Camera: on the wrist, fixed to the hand. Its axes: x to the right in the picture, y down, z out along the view.
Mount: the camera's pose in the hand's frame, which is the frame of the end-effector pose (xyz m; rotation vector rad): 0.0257 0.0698 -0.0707 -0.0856 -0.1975 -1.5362
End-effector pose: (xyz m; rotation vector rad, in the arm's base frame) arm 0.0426 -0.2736 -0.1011 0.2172 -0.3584 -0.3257
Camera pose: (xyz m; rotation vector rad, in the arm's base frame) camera 0.1110 -0.2074 -0.1394 0.3475 -0.3100 -1.8821
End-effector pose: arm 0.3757 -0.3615 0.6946 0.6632 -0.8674 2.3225
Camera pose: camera 0.2943 -0.3472 0.6338 1.0096 -0.2554 0.8376
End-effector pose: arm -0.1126 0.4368 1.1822 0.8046 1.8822 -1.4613
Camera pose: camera -0.0819 0.5223 1.1345 1.0048 -2.1233 1.8099
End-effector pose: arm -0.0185 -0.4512 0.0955 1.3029 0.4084 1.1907
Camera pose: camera -0.0956 -0.4055 0.1455 0.6420 0.9399 -0.2162
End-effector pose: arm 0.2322 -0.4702 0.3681 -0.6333 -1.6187 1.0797
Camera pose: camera 0.2827 -0.3937 0.3220 0.6908 -1.6811 -0.0967
